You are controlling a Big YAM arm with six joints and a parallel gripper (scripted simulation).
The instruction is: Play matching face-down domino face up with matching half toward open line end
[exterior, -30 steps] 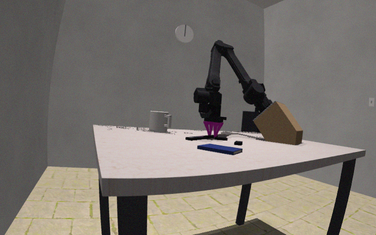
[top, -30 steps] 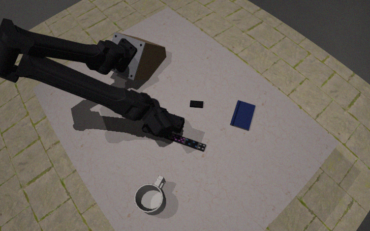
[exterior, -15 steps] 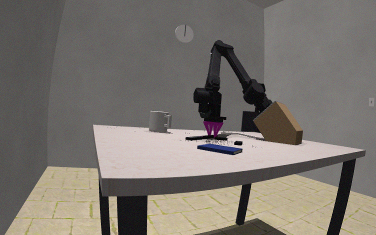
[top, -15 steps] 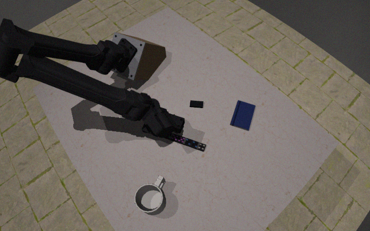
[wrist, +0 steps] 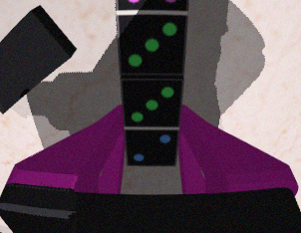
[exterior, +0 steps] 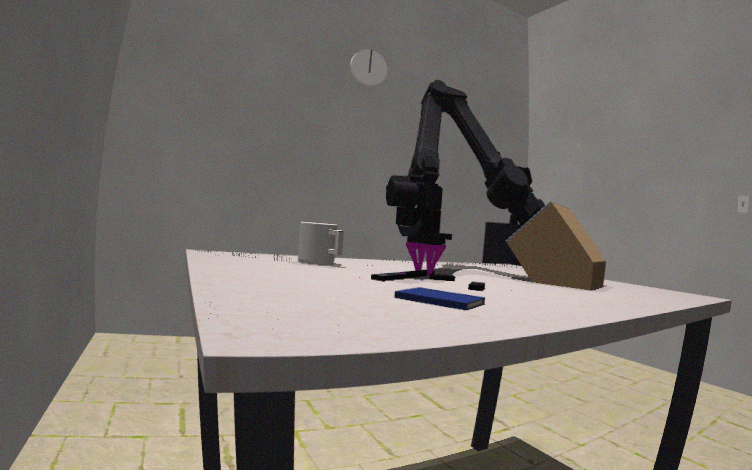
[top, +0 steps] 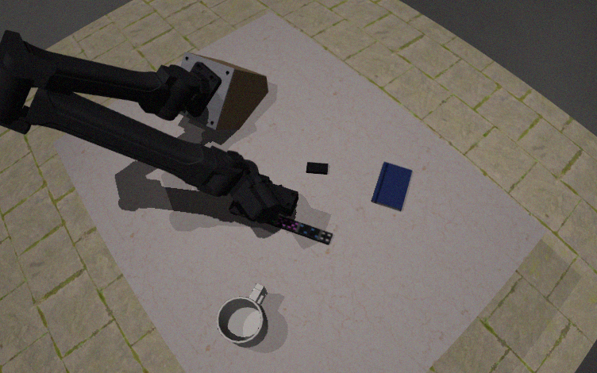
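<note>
Now: the domino right at my hand. Round my hand: blue book (20 cm ahead, 28 cm to the left); mug (17 cm ahead, 20 cm to the right, 3 cm above).
</note>
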